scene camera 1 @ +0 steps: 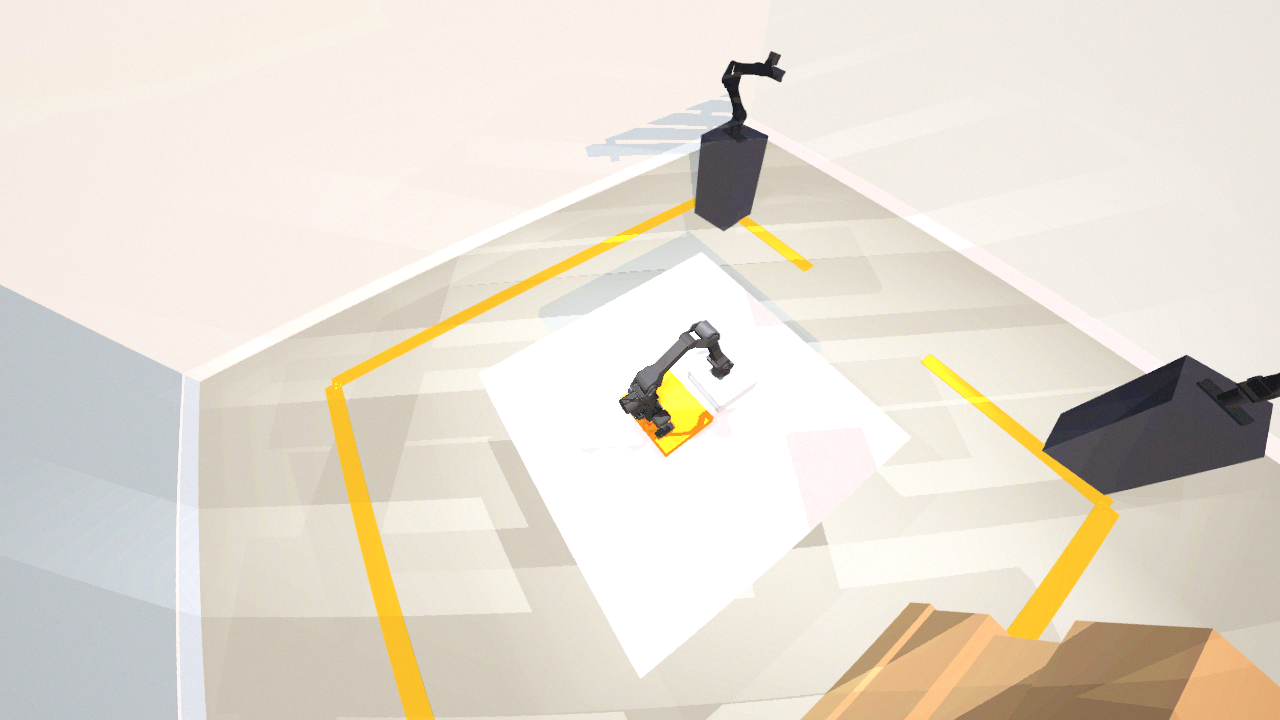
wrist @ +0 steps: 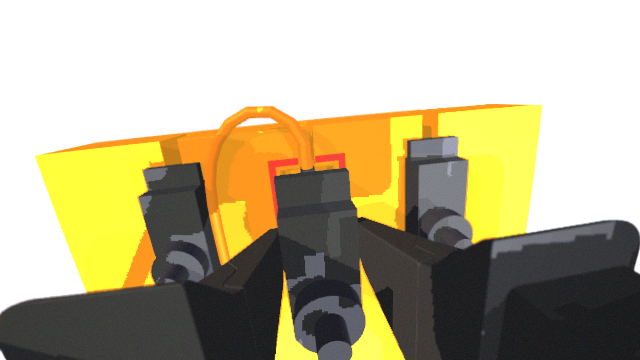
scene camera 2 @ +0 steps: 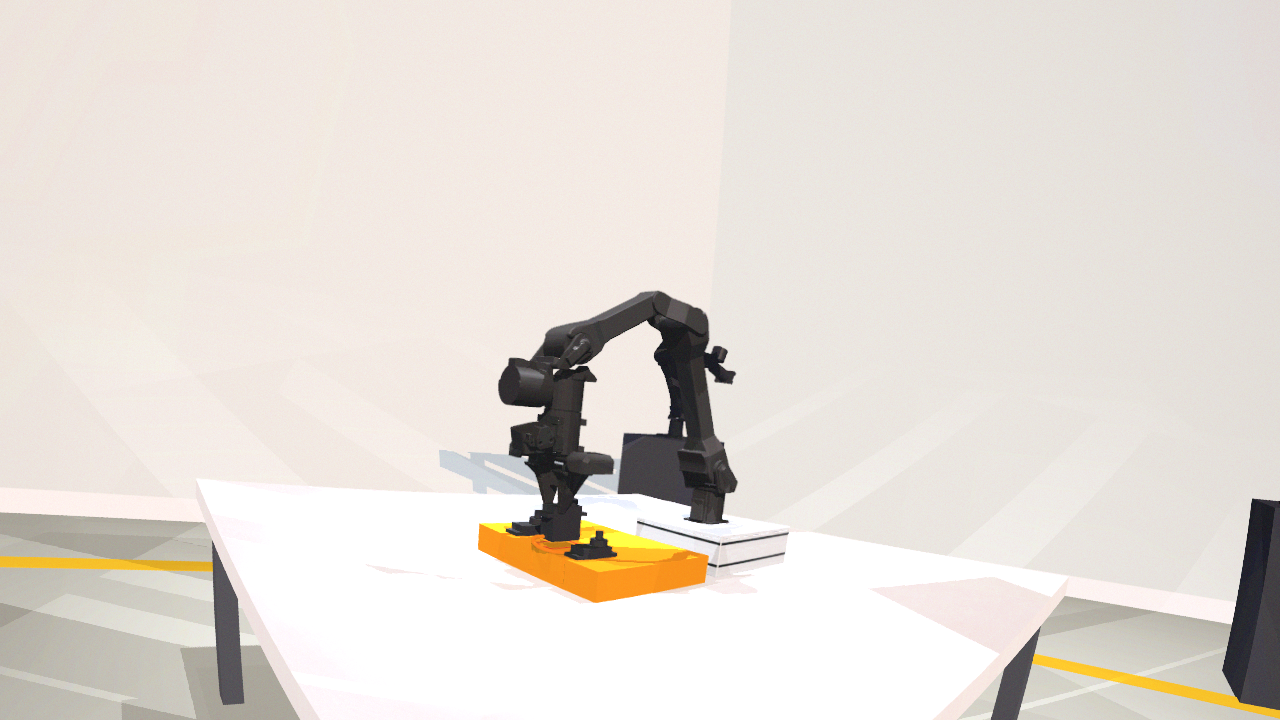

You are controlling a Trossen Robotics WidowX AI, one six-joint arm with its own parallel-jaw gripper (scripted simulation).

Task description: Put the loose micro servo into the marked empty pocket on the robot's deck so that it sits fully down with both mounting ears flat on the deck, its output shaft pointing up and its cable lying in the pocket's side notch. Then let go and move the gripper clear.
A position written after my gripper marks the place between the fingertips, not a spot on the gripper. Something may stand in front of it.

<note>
I see my gripper [scene camera 2: 554, 511] and a micro servo [scene camera 2: 555, 527].
The micro servo is seen too in the wrist view [wrist: 317, 221]. My gripper also shows in the wrist view [wrist: 317, 233].
</note>
